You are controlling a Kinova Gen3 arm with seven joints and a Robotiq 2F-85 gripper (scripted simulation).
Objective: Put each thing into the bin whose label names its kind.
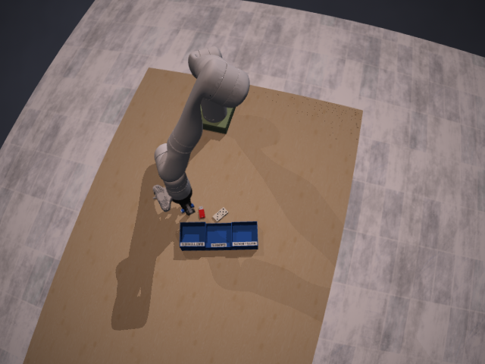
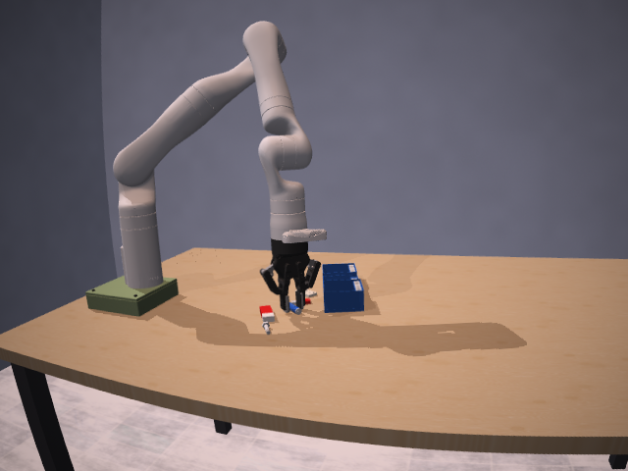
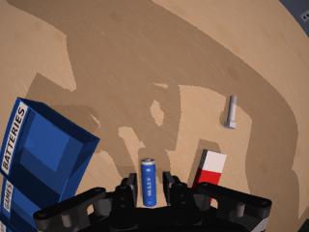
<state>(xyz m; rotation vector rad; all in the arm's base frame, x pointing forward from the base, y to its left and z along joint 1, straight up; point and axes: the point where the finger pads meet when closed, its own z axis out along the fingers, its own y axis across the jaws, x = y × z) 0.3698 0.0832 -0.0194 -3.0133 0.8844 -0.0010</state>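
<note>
My hand is 20 mm above the blue battery. Round my hand: white domino (110 mm to the left, 30 mm behind, 20 mm below); grey bolt (110 mm to the right, 20 mm below); red object (50 mm to the left, 20 mm below, 10 mm behind).
</note>
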